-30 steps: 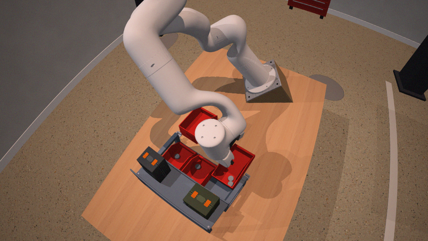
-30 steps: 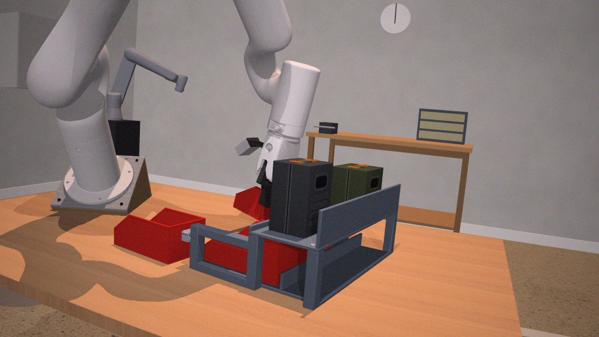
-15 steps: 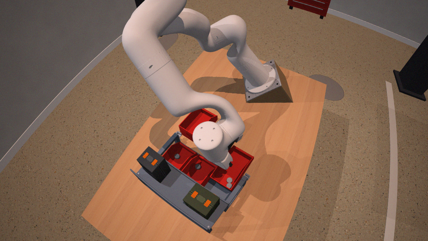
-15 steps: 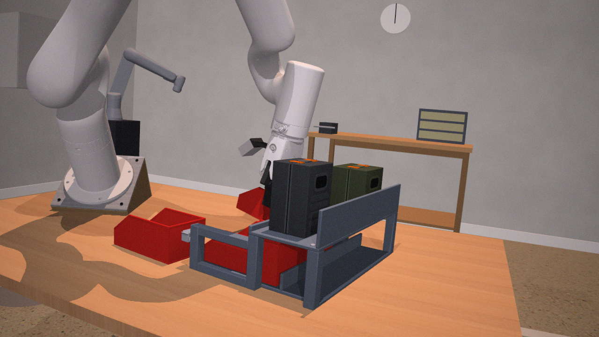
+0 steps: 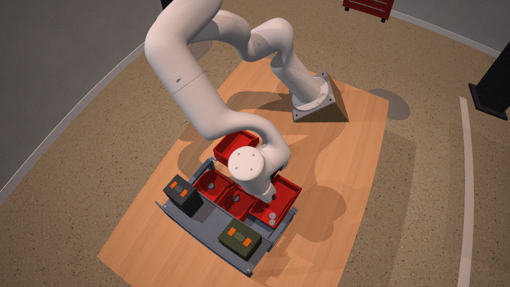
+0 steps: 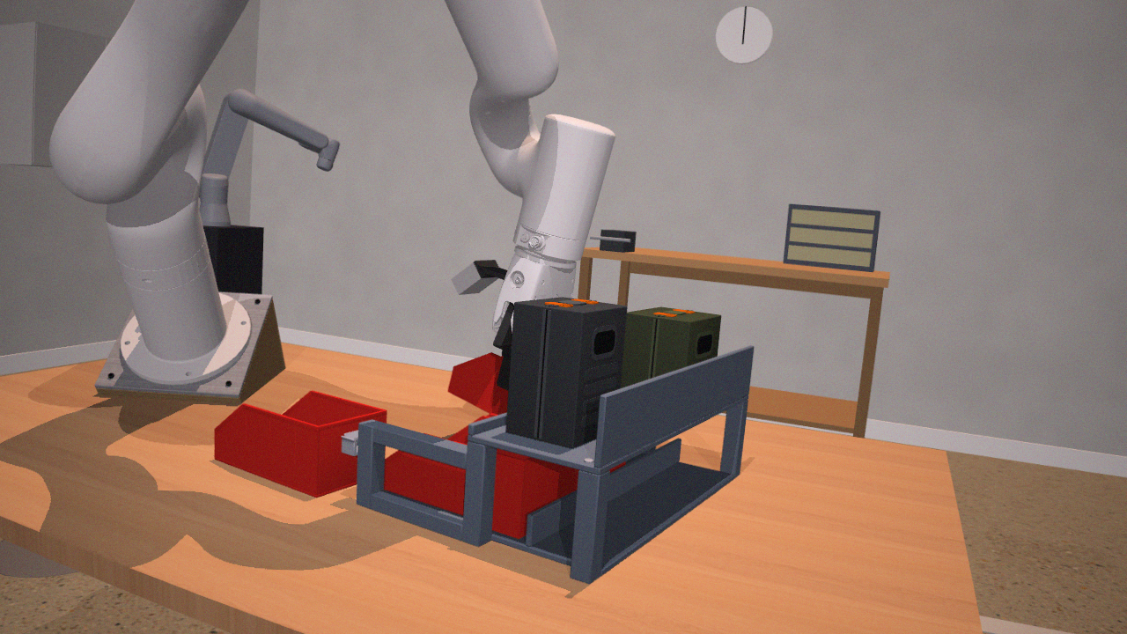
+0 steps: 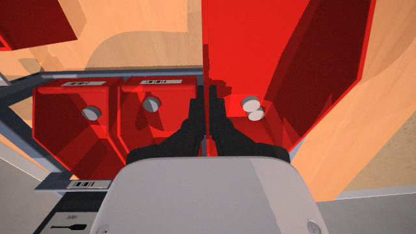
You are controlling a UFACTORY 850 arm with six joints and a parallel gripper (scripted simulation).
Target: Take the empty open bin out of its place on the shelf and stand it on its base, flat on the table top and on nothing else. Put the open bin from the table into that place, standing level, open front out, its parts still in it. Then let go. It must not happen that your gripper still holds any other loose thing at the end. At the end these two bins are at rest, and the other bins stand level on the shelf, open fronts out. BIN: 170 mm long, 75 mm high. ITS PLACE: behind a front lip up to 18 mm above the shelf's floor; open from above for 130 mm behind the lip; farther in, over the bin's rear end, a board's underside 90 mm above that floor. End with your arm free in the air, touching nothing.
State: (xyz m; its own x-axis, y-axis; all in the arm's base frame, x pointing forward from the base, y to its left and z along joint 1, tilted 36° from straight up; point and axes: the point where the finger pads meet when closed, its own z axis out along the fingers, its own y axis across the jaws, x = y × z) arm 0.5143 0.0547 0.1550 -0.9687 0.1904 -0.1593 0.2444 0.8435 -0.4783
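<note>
Right now the shelf front lip is 9 cm below my hand, 6 cm to the right of it and 2 cm behind it. The rest, counted from my hand: grey back panel: 23 cm ahead, 13 cm to the right, 3 cm above; black case: 22 cm to the right, 13 cm ahead, 6 cm above; green case: 19 cm ahead, 5 cm above.
</note>
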